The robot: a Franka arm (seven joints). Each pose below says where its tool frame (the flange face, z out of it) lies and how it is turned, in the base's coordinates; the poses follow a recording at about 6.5 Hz.
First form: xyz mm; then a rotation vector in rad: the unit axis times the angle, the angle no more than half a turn.
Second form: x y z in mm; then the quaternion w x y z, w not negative. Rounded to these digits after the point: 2 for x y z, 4 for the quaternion.
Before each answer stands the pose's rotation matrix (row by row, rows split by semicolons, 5 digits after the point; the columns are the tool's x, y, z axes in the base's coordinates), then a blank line. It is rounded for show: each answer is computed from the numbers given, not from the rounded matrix.
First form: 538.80, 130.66, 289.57, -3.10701, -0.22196, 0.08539
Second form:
0.98835 0.14132 -0.05645; 0.14272 -0.98953 0.02151; -0.05282 -0.02932 -0.99817

538.80, 130.66, 289.57, 0.0127, -0.9970, -0.0712, 0.0274
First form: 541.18, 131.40, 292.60, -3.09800, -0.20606, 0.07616
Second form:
0.99000 0.13144 -0.05128; 0.13320 -0.99056 0.03246; -0.04653 -0.03897 -0.99816

541.18, 131.40, 292.60, 0.0179, -0.9973, -0.0663, 0.0245
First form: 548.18, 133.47, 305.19, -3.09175, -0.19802, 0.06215
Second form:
0.99103 0.12660 -0.04274; 0.12832 -0.99092 0.04021; -0.03727 -0.04534 -0.99828

548.18, 133.47, 305.19, 0.0214, -0.9975, -0.0639, 0.0201
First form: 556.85, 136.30, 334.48, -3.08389, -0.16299, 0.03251
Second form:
0.99421 0.10476 -0.02382; 0.10588 -0.99302 0.05201; -0.01820 -0.05424 -0.99836

556.85, 136.30, 334.48, 0.0266, -0.9982, -0.0528, 0.0105
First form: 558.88, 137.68, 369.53, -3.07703, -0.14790, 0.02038
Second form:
0.99531 0.09541 -0.01613; 0.09622 -0.99354 0.06020; -0.01028 -0.06147 -0.99806

558.88, 137.68, 369.53, 0.0305, -0.9984, -0.0480, 0.0066
